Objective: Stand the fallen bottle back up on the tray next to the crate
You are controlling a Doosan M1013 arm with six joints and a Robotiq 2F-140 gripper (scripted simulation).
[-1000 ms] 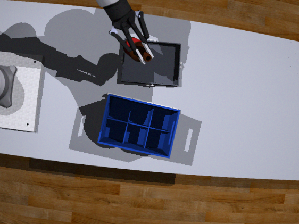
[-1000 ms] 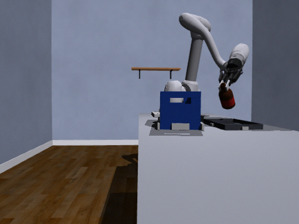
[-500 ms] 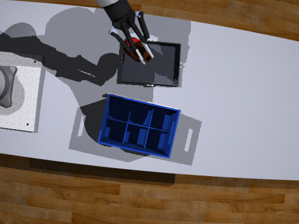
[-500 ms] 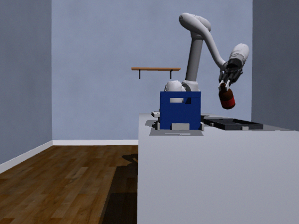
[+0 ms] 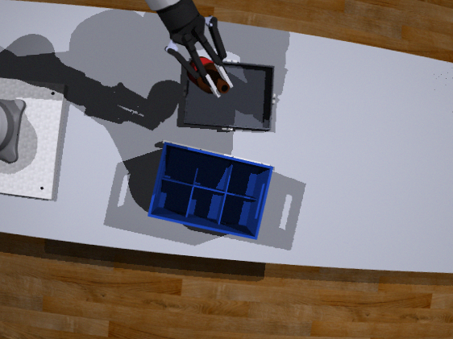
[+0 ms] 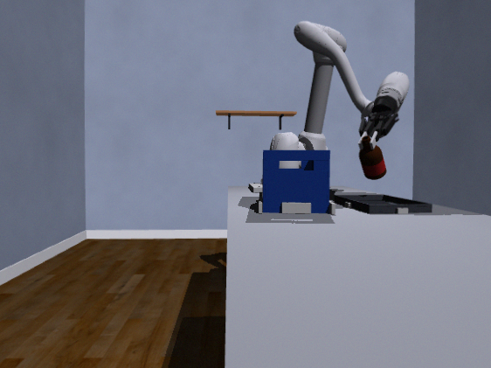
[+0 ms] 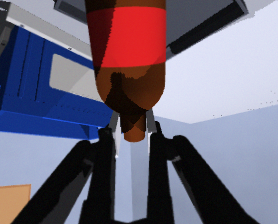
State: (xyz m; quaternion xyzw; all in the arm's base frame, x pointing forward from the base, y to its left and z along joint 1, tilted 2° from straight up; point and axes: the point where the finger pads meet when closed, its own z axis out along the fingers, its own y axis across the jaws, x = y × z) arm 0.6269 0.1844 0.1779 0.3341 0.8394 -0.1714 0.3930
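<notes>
Now: hand 5 cm above the bottle, 1 cm to the right of it and 1 cm past it. Also, from my hand: blue crate: 26 cm to the right, 13 cm below, 2 cm ahead; dark tray: 20 cm below, 5 cm ahead, 1 cm to the left.
</notes>
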